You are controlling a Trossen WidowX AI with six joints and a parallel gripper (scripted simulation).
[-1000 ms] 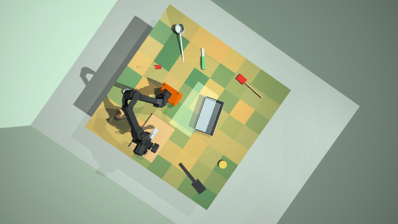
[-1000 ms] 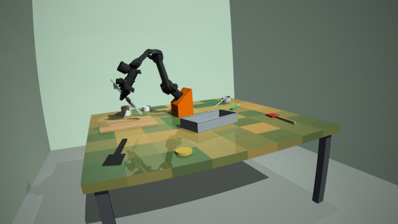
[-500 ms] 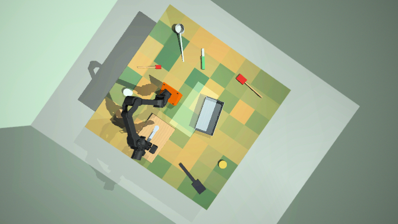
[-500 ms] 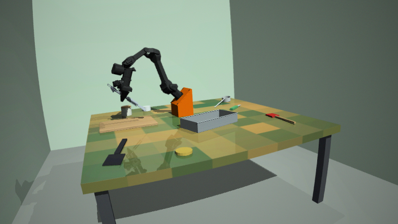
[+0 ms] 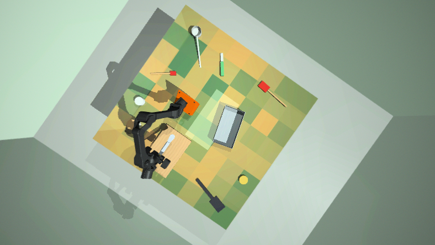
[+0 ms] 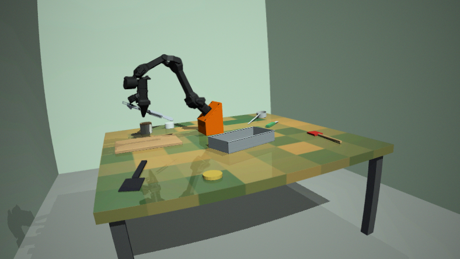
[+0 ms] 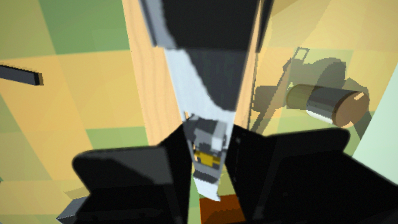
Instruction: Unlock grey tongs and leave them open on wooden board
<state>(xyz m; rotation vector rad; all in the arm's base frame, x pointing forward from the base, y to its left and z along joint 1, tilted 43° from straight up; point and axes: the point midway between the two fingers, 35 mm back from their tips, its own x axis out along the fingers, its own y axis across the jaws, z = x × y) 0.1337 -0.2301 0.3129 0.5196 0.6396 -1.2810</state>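
My gripper tip is 150 mm above the wooden board. Round my gripper tip: tan-lidded jar 330 mm behind, 120 mm below, 10 mm to the right; black spatula 510 mm ahead, 150 mm below, 30 mm to the right; roasting tin 480 mm to the left, 230 mm ahead, 130 mm below.
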